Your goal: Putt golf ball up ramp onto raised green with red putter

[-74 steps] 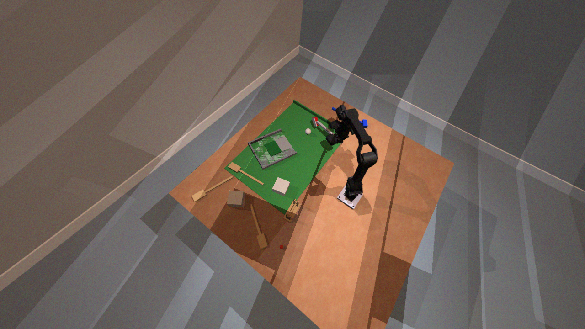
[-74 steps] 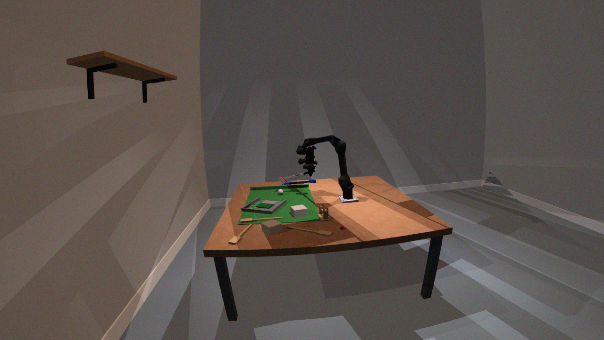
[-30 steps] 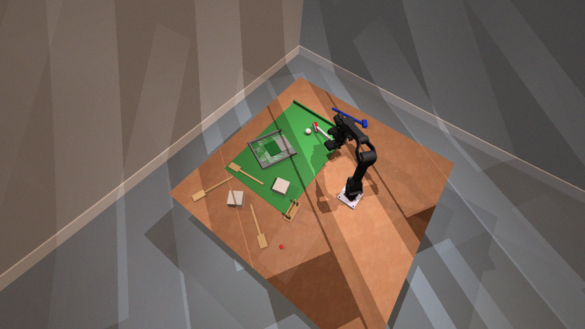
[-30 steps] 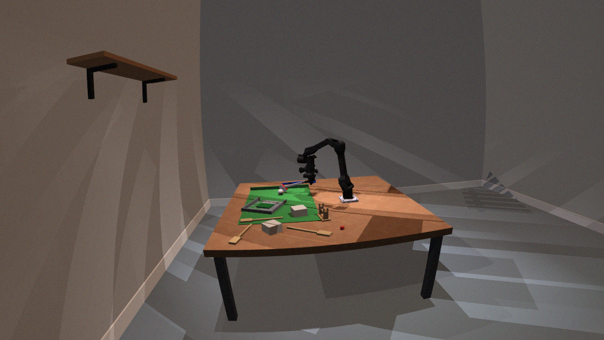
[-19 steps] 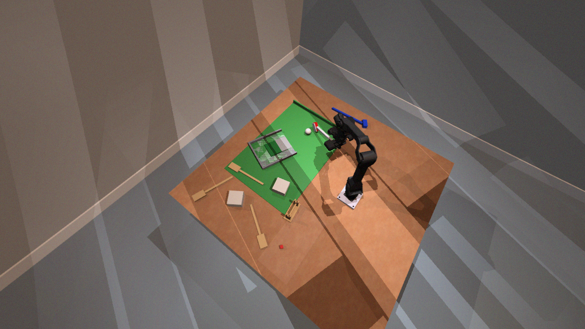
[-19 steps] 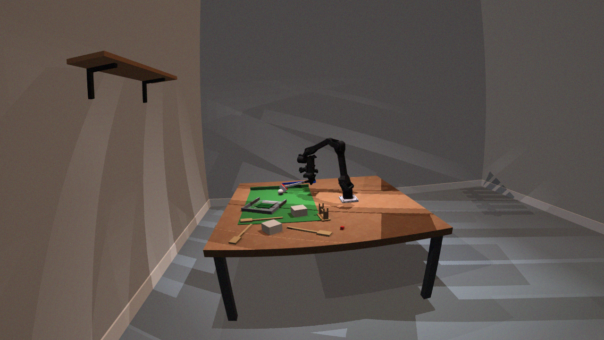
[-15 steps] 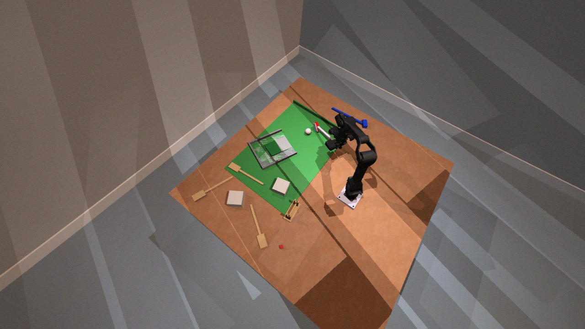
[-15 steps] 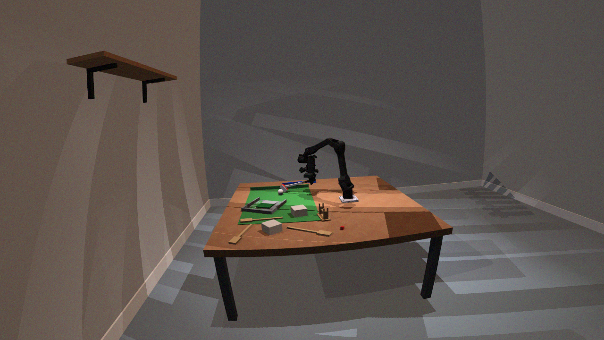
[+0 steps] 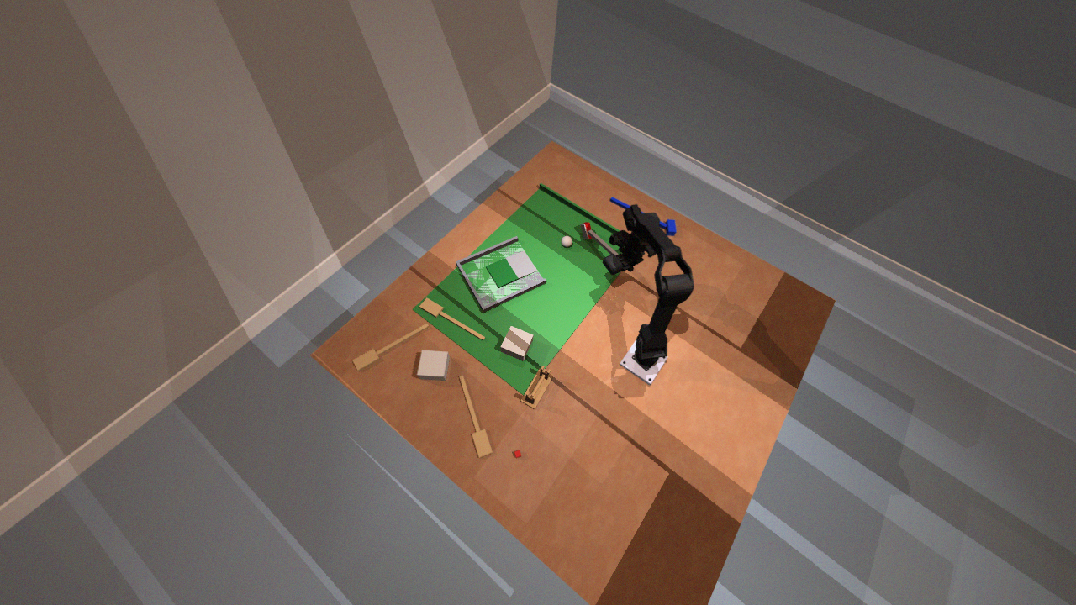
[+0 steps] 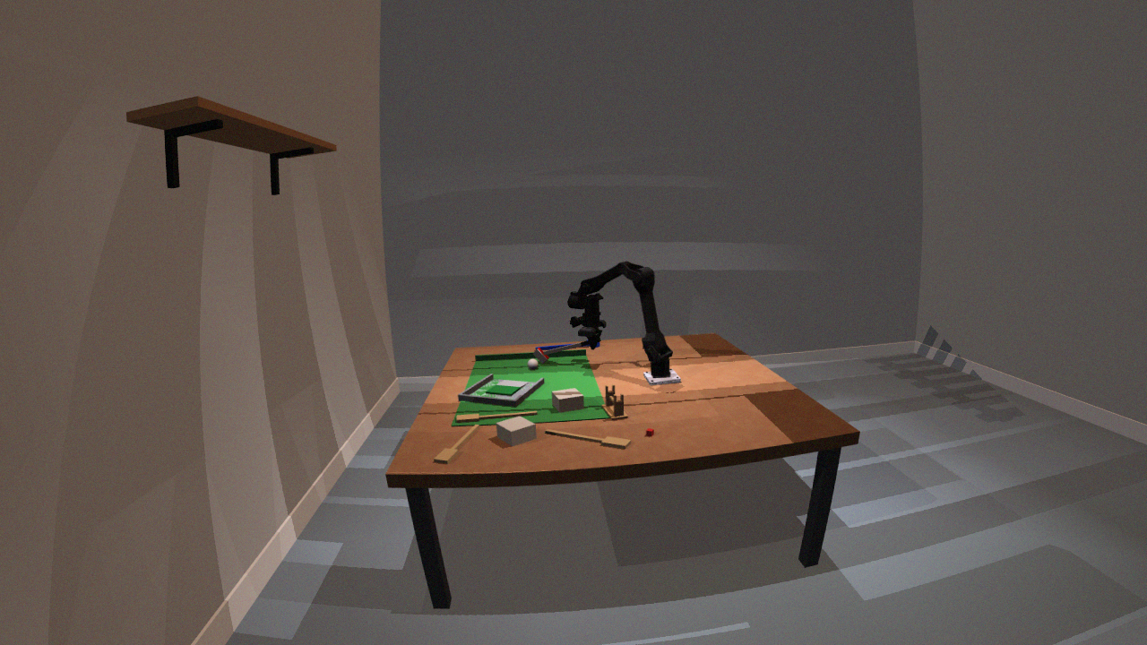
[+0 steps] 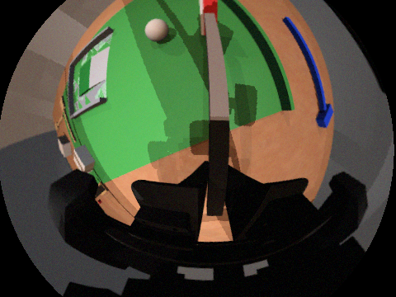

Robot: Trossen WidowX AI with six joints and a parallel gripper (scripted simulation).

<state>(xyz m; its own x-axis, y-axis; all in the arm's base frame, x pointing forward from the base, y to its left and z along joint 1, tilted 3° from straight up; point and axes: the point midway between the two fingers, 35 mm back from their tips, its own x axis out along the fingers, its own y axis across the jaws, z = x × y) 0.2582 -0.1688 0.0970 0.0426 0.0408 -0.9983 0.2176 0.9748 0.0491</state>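
The red putter is 12 cm ahead of my gripper tip and 2 cm to the right of it. Round my gripper tip: blue putter 14 cm ahead, 30 cm to the right, 6 cm below; wooden rack 10 cm behind, 50 cm to the left, 4 cm below; white golf ball 24 cm ahead, 4 cm to the left, 5 cm below.
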